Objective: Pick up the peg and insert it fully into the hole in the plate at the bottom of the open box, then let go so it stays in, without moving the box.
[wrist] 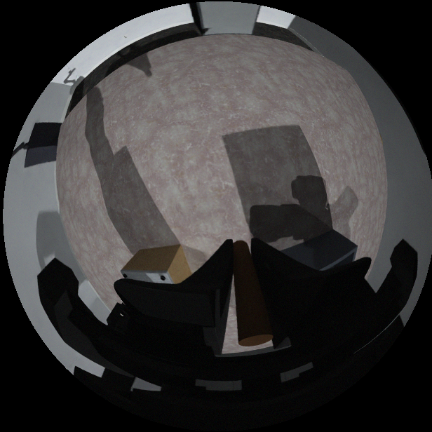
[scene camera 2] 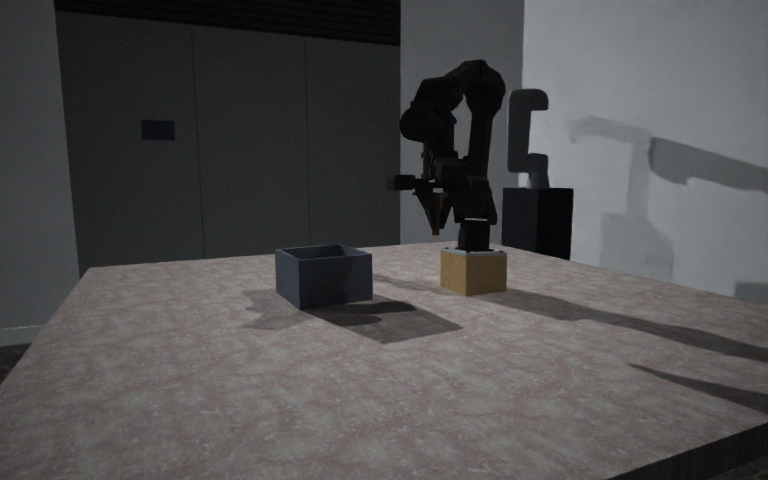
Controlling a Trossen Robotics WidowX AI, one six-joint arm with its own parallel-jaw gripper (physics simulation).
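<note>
The peg is a slim brown-orange cylinder, held about upright, its lower end sticking out slightly below the fingertips. My gripper is shut on it, in the air well above the table. The open dark blue box stands on the table, to the left of the gripper in the scene view and at the lower right in the wrist view, partly behind a finger. The gripper is higher than the box's rim and off to its side. The plate and its hole are hidden by the box walls.
The arm stands on a yellow block to the right of the box in the scene view. The pinkish table carries shadows of the box and arm. A dark pedestal stands beyond the table.
</note>
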